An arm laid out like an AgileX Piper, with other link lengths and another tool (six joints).
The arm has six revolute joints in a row. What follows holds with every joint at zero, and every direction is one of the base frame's.
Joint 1 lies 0.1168 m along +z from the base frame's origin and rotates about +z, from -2.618 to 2.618 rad.
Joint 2 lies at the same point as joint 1 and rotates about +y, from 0 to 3.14 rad.
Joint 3 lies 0.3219 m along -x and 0.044 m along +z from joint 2 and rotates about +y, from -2.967 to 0 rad.
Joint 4 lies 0.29 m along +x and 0.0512 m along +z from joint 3 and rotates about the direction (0.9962, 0, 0.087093), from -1.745 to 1.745 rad.
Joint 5 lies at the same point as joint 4 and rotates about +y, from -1.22 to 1.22 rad.
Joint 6 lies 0.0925 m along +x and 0.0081 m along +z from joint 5 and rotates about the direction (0.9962, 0, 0.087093), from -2.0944 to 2.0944 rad.
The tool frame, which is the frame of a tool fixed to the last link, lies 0.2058 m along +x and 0.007 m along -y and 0.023 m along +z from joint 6; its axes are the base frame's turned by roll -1.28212, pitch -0.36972 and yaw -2.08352 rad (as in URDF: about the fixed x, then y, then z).
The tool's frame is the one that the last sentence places.
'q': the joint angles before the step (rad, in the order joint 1, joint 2, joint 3, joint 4, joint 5, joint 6). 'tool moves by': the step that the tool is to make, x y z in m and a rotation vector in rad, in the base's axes. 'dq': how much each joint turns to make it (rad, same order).
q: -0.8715 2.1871 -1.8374 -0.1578 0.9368 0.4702
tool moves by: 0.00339 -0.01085 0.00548 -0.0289 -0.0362 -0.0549
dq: -0.0010 0.0023 -0.0064 -0.0199 -0.0325 0.0703
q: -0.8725 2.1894 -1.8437 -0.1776 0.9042 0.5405
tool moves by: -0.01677 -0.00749 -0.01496 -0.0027 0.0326 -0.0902
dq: 0.0000 0.0292 -0.0025 -0.0743 0.0124 0.1185
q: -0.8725 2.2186 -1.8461 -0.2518 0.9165 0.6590
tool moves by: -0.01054 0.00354 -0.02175 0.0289 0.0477 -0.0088
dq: 0.0000 0.0338 -0.0001 -0.0208 0.0220 0.0104
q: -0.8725 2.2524 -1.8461 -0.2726 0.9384 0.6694
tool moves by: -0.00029 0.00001 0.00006 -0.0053 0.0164 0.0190
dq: 0.0045 0.0011 -0.0001 -0.0124 0.0030 -0.0123
